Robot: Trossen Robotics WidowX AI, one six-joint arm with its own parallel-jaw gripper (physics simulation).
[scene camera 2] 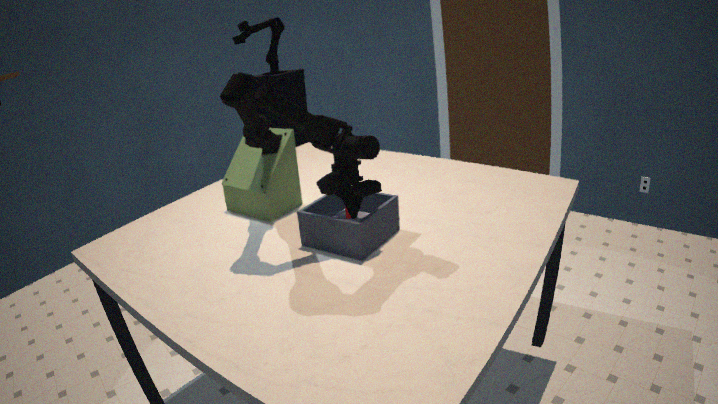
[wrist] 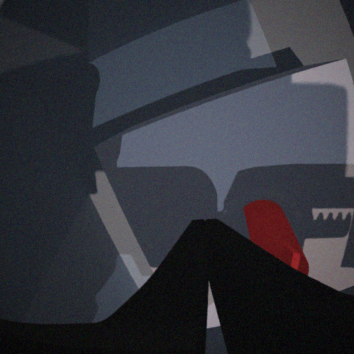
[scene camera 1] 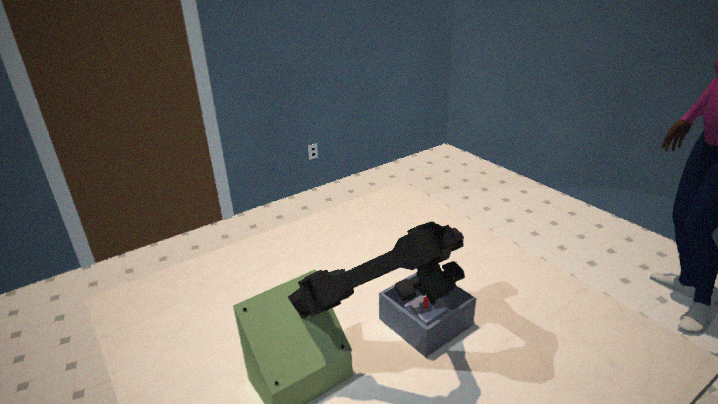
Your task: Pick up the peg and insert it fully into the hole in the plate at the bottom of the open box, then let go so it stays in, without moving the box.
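Pixels of known places: gripper, fingertip midpoint: [scene camera 2: 354,218] [scene camera 1: 432,303]; arm's base, origin of the base link: [scene camera 2: 272,144] [scene camera 1: 305,300].
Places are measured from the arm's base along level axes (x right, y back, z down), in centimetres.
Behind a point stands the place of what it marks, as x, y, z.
Observation:
The red peg [scene camera 1: 425,301] @(12.1, -31.4, 12.4) [scene camera 2: 347,213] @(12.4, -32.1, 13.6) [wrist: 272,227] stands up from the pale plate [scene camera 1: 432,316] @(15.5, -30.3, 15.0) [wrist: 175,147] inside the open grey box [scene camera 1: 401,320] @(11.0, -22.8, 14.4) [scene camera 2: 328,233] @(21.3, -31.4, 15.2). A good length of it shows above the plate. The hole and the peg's depth in it cannot be made out. My gripper [scene camera 1: 434,299] @(12.6, -34.1, 14.5) [scene camera 2: 354,216] @(12.6, -34.1, 14.5) [wrist: 203,231] is shut and empty, pointing down inside the box. Its fingertips meet beside the peg, which in the wrist view is to the right of the tips, with its near end partly hidden by the right finger. Whether finger and peg touch cannot be told.
The box walls surround the gripper closely. The green wedge-shaped mount [scene camera 1: 281,341] @(3.0, 9.9, 4.4) [scene camera 2: 251,195] @(10.4, 2.5, 13.1) stands beside the box under the arm's base, on the pale table [scene camera 1: 175,321] @(-40.2, 19.2, 20.8) [scene camera 2: 225,321] @(56.8, -25.5, 20.8). A person [scene camera 1: 695,200] stands at the right in scene camera 1.

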